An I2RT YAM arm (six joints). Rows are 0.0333 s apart.
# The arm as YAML. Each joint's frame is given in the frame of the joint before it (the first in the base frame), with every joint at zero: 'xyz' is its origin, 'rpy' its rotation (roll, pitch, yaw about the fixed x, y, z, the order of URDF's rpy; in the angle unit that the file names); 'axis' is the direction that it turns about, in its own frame. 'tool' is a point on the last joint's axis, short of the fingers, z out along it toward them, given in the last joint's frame.
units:
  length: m
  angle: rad
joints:
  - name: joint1
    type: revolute
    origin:
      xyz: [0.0, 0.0, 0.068]
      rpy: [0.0, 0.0, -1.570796]
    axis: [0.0, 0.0, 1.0]
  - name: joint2
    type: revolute
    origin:
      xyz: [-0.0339, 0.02, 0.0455]
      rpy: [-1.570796, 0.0, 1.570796]
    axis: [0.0, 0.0, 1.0]
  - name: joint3
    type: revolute
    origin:
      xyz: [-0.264, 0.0, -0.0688]
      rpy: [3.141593, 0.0, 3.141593]
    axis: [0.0, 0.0, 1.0]
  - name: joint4
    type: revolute
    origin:
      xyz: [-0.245, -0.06, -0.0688]
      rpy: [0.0, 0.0, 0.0]
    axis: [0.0, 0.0, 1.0]
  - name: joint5
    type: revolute
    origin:
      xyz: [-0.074, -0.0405, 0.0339]
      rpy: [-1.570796, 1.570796, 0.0]
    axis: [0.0, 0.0, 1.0]
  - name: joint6
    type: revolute
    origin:
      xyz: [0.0, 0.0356, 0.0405]
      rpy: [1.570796, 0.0, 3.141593]
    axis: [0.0, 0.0, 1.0]
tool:
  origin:
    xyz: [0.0, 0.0, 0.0]
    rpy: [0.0, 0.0, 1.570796]
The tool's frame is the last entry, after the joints.
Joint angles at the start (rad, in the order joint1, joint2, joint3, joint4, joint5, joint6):
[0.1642 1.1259 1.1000 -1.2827 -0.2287 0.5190]
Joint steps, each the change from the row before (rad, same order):
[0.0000 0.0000 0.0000 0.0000 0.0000 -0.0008]
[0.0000 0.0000 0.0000 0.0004 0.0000 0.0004]
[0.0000 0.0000 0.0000 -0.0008 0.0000 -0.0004]
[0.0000 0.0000 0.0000 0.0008 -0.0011 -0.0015]
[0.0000 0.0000 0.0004 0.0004 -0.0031 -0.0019]
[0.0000 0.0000 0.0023 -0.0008 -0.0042 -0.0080]
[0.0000 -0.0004 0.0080 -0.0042 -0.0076 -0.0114]
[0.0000 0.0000 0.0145 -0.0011 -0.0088 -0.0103]
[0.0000 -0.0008 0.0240 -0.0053 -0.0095 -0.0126]
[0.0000 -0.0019 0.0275 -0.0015 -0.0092 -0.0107]
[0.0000 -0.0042 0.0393 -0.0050 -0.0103 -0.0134]
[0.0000 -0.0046 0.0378 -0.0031 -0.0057 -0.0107]
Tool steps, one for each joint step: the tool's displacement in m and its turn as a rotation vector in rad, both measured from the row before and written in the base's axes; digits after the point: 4 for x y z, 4 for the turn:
[0.0000 0.0000 0.0000 -0.0002 -0.0002 0.0008]
[0.0000 0.0000 0.0000 0.0002 -0.0003 -0.0004]
[-0.0001 0.0000 0.0000 -0.0002 0.0007 0.0004]
[0.0001 0.0001 0.0000 0.0009 -0.0010 0.0017]
[0.0000 0.0001 0.0001 0.0027 -0.0008 0.0026]
[0.0000 0.0001 0.0006 0.0025 -0.0030 0.0086]
[-0.0002 0.0002 0.0022 0.0055 -0.0061 0.0127]
[0.0005 0.0004 0.0040 0.0083 -0.0148 0.0120]
[0.0002 0.0004 0.0067 0.0092 -0.0215 0.0144]
[0.0003 0.0004 0.0079 0.0105 -0.0294 0.0127]
[-0.0006 0.0003 0.0115 0.0121 -0.0407 0.0156]
[-0.0010 0.0000 0.0111 0.0083 -0.0415 0.0117]

